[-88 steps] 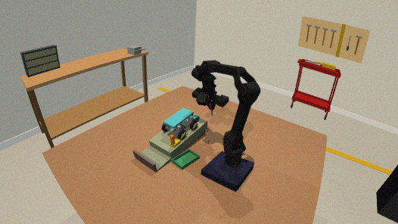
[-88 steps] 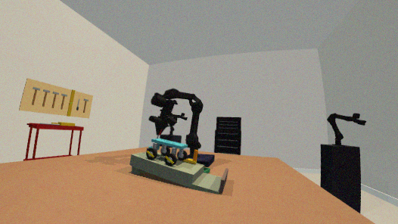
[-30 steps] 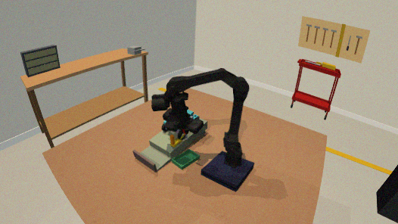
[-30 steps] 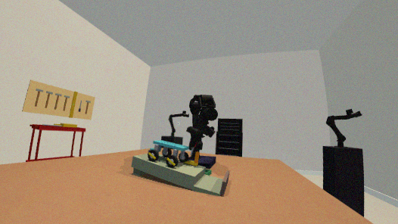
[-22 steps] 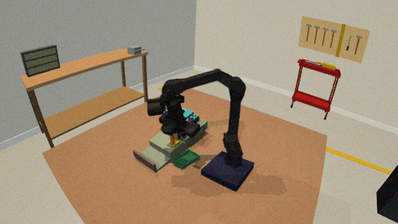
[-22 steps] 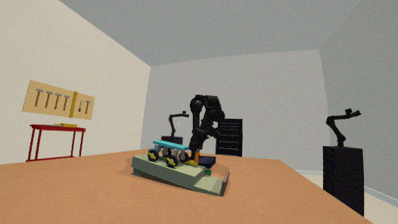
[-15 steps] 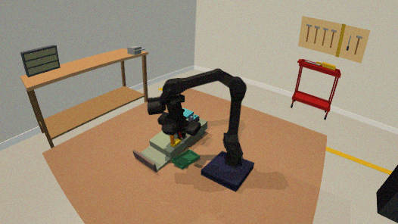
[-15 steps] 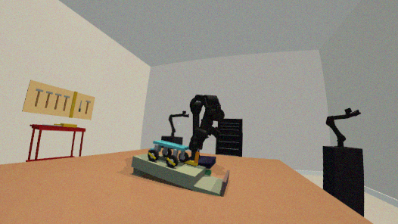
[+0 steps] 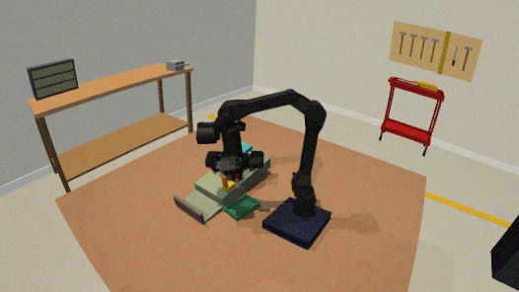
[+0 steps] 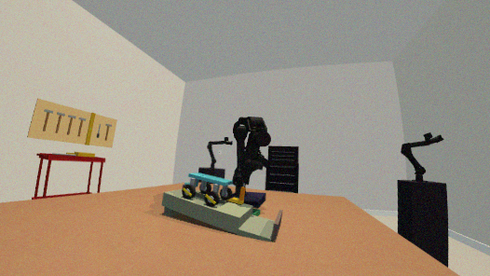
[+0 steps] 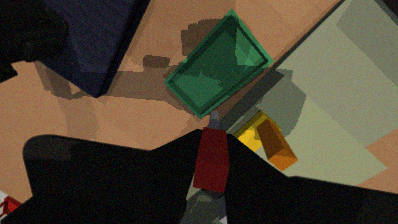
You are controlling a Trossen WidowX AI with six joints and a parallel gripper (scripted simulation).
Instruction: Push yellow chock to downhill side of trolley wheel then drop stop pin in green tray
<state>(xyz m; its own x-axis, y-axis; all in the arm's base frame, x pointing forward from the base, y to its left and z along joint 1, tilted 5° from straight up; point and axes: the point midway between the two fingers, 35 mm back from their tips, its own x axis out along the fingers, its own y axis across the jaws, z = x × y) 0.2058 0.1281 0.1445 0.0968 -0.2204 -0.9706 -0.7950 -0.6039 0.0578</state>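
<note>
My gripper tip is now right at the red-headed stop pin. Round my gripper tip: yellow chock 5 cm ahead, 1 cm to the right, 5 cm below; trolley 12 cm ahead, 9 cm to the right, 3 cm below; green tray 2 cm behind, 14 cm below.
</note>
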